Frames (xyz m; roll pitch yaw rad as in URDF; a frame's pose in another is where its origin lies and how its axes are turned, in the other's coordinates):
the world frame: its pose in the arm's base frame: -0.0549 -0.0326 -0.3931 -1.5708 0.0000 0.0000
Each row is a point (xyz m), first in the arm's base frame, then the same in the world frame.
Working: the arm's base frame: its pose in the world frame: 0.0549 -0.3931 0.0326 1.5708 0.0000 0.0000

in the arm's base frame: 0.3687 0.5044 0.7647
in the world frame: 0.4236 -1.1578 0.5370
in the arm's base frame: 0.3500 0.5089 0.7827
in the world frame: 0.4049 -1.1758 0.5415
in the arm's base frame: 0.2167 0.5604 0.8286
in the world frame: 0.2716 -1.2217 0.5930
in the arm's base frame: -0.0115 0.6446 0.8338
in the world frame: 0.0434 -1.2269 0.6772
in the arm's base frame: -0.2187 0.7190 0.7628
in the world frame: -0.1638 -1.1559 0.7516
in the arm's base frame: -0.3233 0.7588 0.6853
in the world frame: -0.2684 -1.0784 0.7914
